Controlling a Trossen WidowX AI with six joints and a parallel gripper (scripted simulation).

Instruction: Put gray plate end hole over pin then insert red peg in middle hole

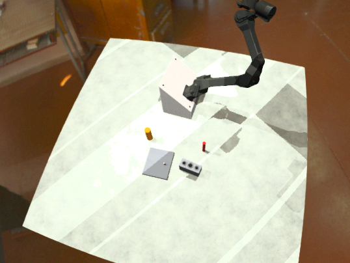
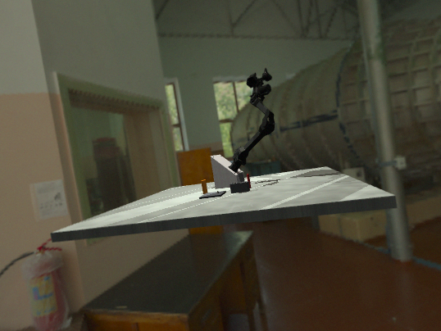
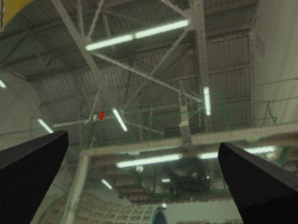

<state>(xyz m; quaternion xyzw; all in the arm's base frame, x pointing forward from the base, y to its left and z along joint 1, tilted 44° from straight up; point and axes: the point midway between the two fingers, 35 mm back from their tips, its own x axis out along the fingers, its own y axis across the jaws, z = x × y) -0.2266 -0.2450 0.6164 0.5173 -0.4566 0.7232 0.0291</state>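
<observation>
The gray plate is 72 cm below my gripper tip, 55 cm ahead of it and 16 cm to the right of it. The rest, counted from my gripper tip: orange cylinder: 72 cm below, 44 cm ahead, 40 cm to the right; then square base: 75 cm below, 56 cm ahead, 30 cm to the right; then red peg: 72 cm below, 44 cm ahead, 13 cm to the right.
</observation>
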